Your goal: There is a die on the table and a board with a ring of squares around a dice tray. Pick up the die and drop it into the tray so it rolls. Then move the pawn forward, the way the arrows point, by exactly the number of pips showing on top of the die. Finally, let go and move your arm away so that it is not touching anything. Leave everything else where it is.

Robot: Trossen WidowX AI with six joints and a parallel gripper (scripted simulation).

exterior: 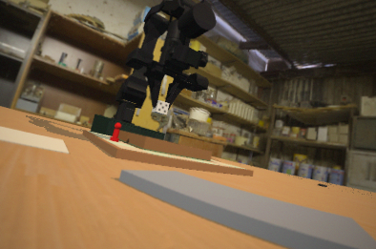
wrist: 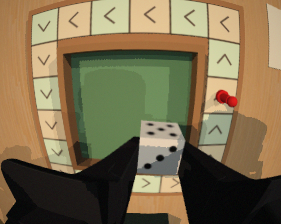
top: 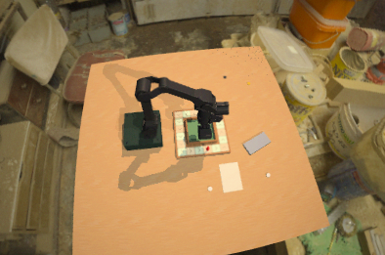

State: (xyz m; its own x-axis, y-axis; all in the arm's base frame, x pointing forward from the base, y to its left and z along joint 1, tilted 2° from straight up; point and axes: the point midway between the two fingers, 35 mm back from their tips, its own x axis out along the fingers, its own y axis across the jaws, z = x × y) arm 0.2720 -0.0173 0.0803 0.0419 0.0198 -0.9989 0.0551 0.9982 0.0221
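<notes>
My gripper tip is now 2 cm short of the red pawn, 8 cm to the left of it and 7 cm above it. From my gripper tip the other things lie so: green dice tray 1 cm behind, 3 cm to the left, 9 cm below; cream card 12 cm ahead, 25 cm to the right, 10 cm below; white die right at my gripper tip.
</notes>
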